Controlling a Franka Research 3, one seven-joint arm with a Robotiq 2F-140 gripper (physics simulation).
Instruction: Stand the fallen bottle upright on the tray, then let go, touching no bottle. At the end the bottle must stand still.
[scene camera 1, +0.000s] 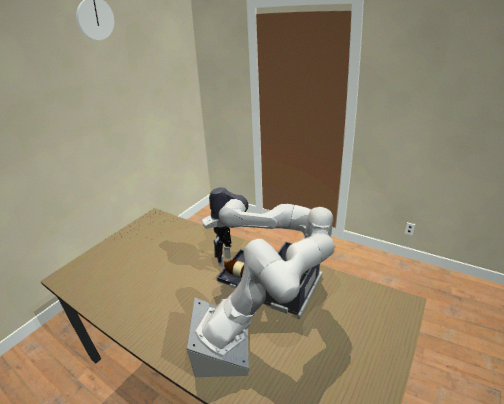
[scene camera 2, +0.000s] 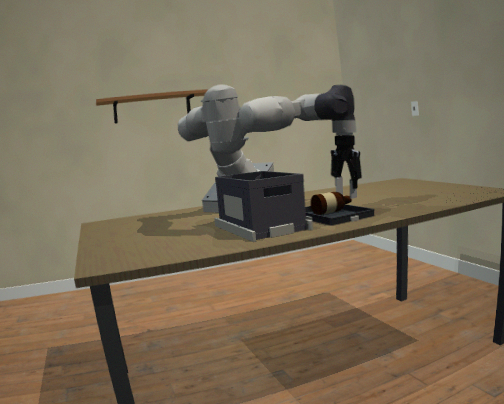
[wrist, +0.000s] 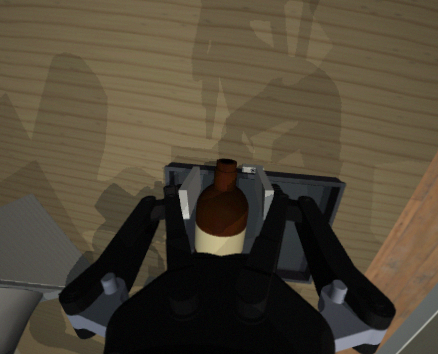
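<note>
A brown bottle (scene camera 1: 236, 268) (scene camera 2: 327, 202) (wrist: 221, 215) with a cream label lies on its side on the dark shallow tray (scene camera 1: 226, 281) (scene camera 2: 367, 212) (wrist: 295, 240). Its neck points away from the crate and reaches over the tray's rim in the wrist view. My gripper (scene camera 1: 224, 257) (scene camera 2: 346, 190) (wrist: 227, 177) is partly open and points down at the bottle's neck end. In the wrist view its two pale fingertips stand on either side of the neck and shoulder, with a gap on each side. The bottle's base is hidden behind the gripper body in the wrist view.
A dark, tall-walled crate (scene camera 1: 311, 287) (scene camera 2: 285, 212) stands right beside the tray, on the bottle's base side. The arm's grey base block (scene camera 1: 220, 362) stands on the table (scene camera 1: 125, 280) (scene camera 2: 150, 250). The arm hides part of the tray and crate in scene camera 1.
</note>
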